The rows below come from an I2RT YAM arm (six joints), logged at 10 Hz.
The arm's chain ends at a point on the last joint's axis. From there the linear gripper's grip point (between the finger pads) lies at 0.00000 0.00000 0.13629 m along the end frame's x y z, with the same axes.
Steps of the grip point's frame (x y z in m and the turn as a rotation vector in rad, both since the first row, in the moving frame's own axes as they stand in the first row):
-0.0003 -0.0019 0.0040 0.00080 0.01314 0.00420
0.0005 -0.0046 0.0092 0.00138 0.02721 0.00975
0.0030 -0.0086 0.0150 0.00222 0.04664 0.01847
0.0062 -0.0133 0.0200 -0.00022 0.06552 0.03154
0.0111 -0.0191 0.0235 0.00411 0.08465 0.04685
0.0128 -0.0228 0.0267 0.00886 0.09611 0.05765
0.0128 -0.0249 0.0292 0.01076 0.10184 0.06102
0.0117 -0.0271 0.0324 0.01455 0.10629 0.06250
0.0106 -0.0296 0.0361 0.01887 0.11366 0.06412
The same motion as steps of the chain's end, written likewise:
-0.0021 -0.0018 0.0040 0.00080 0.01314 0.00420
-0.0032 -0.0044 0.0093 0.00138 0.02721 0.00975
-0.0034 -0.0084 0.0151 0.00222 0.04664 0.01847
-0.0027 -0.0135 0.0203 -0.00022 0.06552 0.03154
-0.0004 -0.0188 0.0240 0.00411 0.08465 0.04685
-0.0003 -0.0220 0.0273 0.00886 0.09611 0.05765
-0.0011 -0.0239 0.0299 0.01076 0.10184 0.06102
-0.0028 -0.0256 0.0332 0.01455 0.10629 0.06250
-0.0049 -0.0275 0.0370 0.01887 0.11366 0.06412

